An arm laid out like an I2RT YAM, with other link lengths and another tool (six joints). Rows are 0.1 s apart.
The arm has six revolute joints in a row. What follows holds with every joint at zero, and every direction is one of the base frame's.
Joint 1 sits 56.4 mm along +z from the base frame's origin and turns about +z.
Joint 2 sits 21.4 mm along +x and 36.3 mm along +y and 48.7 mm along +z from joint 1 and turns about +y.
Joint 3 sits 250.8 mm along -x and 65.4 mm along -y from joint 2 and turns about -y.
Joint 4 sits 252.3 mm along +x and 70.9 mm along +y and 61.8 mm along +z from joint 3 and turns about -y.
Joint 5 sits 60.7 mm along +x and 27.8 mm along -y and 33.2 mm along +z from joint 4 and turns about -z.
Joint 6 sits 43.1 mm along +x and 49.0 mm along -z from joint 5 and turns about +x.
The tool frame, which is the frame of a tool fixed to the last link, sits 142.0 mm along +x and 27.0 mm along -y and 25.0 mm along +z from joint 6; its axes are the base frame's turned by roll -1.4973, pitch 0.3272 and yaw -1.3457 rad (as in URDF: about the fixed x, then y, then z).
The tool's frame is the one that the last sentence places.
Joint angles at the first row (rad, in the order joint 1, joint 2, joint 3, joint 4, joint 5, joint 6):
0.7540, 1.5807, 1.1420, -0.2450, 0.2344, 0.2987
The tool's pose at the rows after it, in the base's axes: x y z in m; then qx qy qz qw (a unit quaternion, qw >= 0):
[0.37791 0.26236 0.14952 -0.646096 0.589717 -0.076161 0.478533]
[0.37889 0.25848 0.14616 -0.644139 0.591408 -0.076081 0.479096]
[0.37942 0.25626 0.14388 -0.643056 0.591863 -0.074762 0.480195]
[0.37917 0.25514 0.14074 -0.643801 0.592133 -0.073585 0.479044]
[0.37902 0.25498 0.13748 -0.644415 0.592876 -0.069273 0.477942]
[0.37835 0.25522 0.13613 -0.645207 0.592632 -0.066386 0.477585]
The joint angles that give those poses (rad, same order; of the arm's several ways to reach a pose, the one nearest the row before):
0.7379, 1.5741, 1.1064, -0.2181, 0.2277, 0.2991
0.7277, 1.5697, 1.0884, -0.2027, 0.2215, 0.2974
0.7203, 1.5662, 1.0752, -0.1905, 0.2139, 0.2957
0.7169, 1.5662, 1.0652, -0.1830, 0.2091, 0.2938
0.7127, 1.5685, 1.0593, -0.1786, 0.1982, 0.2945
0.7114, 1.5677, 1.0555, -0.1772, 0.1915, 0.2945

